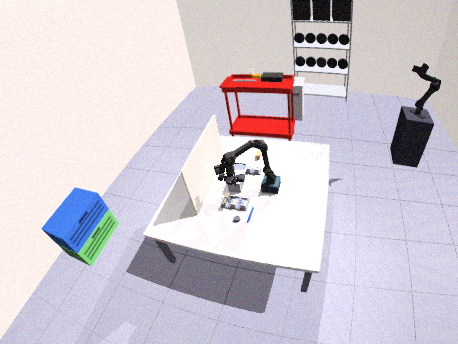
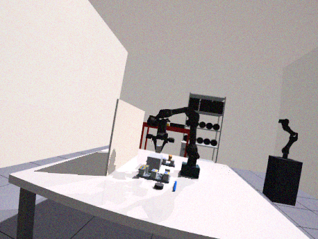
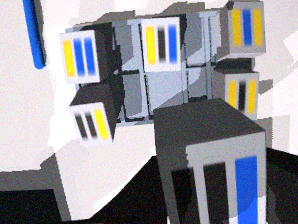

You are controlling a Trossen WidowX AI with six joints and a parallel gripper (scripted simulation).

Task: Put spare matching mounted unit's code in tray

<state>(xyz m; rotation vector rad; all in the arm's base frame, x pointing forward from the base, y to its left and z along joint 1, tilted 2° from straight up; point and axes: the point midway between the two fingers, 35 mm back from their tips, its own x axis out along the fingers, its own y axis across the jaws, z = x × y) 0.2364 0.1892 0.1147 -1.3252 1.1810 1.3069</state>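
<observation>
Right now my gripper tip is 100 mm short of the grey-blue tray, 360 mm to the left of it and 160 mm above it. The rest, counted from my gripper tip: grey mounted unit 50 mm ahead, 150 mm to the right, 120 mm below; then black puck 70 mm behind, 170 mm to the left, 160 mm below; then blue pen 150 mm behind, 110 mm to the left, 160 mm below.
</observation>
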